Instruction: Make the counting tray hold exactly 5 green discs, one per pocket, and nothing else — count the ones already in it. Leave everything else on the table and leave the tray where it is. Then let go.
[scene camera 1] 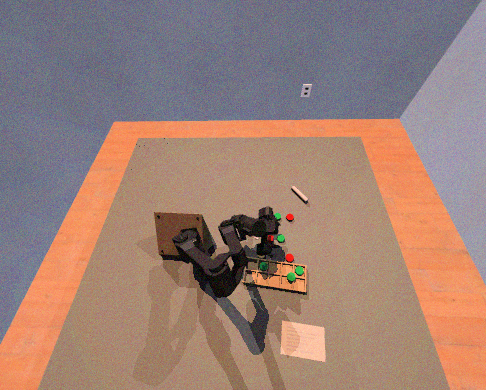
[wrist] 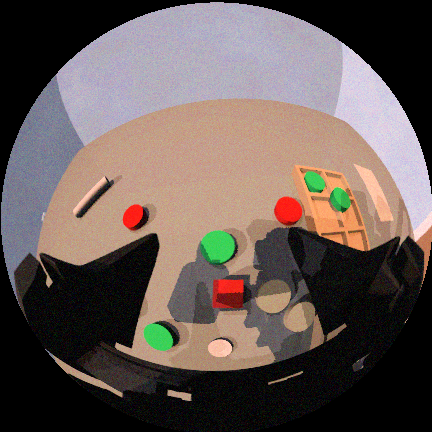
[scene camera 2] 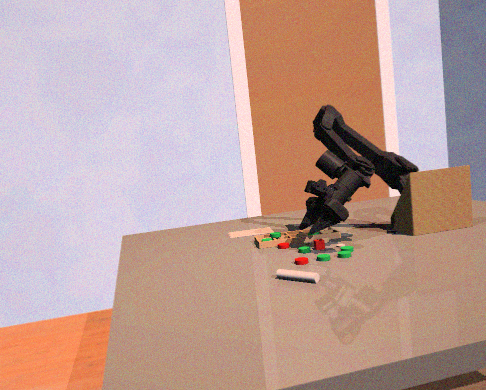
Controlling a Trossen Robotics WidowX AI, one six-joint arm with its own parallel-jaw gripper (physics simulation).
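The wooden counting tray has green discs in separate pockets: one and another near its far end, and a third nearer the robot base. My gripper is open and empty, low over the table beside the tray. In the wrist view a loose green disc shows between the fingertips, beyond a red cube. Another loose green disc lies lower left. More green discs lie on the table.
One red disc lies close beside the tray, another farther off. Two tan discs and a small pale disc lie near the cube. A white cylinder and a paper sheet lie farther out.
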